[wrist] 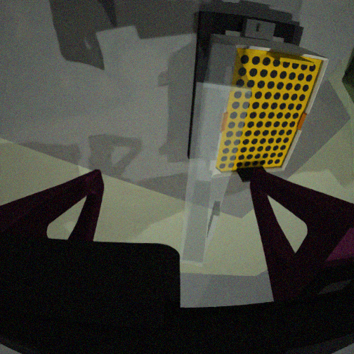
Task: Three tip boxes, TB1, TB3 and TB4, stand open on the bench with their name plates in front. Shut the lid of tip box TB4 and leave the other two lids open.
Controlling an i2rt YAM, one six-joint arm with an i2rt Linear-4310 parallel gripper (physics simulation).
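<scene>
A tip box with a yellow, black-holed top, white rim and orange side tabs stands at the upper right of the wrist view. Its clear lid stands open along the box's left side, and its lower part reaches down between the two fingers in the view. A grey block with a small mark is at the box's far end; the mark is too small to read, so which box this is cannot be told. My gripper is open, with nothing held. Its right fingertip appears beside the black tab at the box's near end.
A dark frame runs along the far end and left side of the box. A dark green object shows at the right edge. Shadows of the arm and gripper fall on the bench at the left. The other two tip boxes cannot be made out.
</scene>
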